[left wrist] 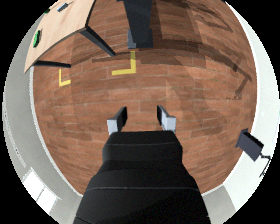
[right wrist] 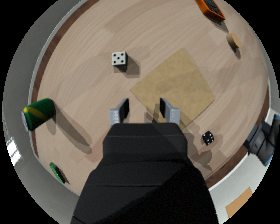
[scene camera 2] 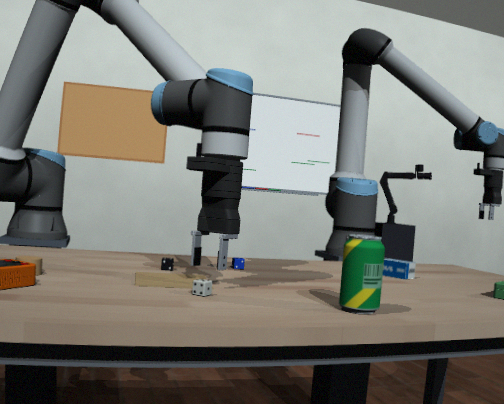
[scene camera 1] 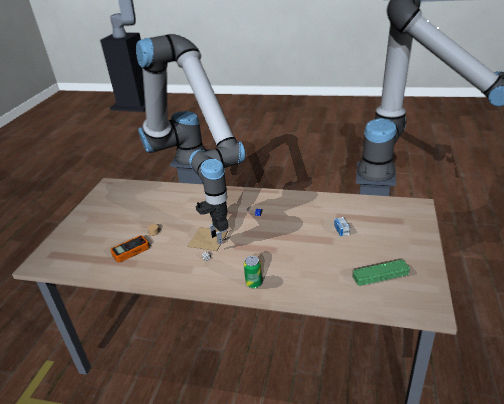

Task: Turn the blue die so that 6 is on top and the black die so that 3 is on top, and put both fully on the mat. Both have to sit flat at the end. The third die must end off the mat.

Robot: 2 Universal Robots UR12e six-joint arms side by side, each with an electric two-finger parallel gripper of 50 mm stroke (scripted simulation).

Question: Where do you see a tan mat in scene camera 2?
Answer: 147, 279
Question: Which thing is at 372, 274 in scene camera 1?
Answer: A green block.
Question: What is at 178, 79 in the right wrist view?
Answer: A tan mat.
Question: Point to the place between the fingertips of my left gripper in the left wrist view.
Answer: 142, 112
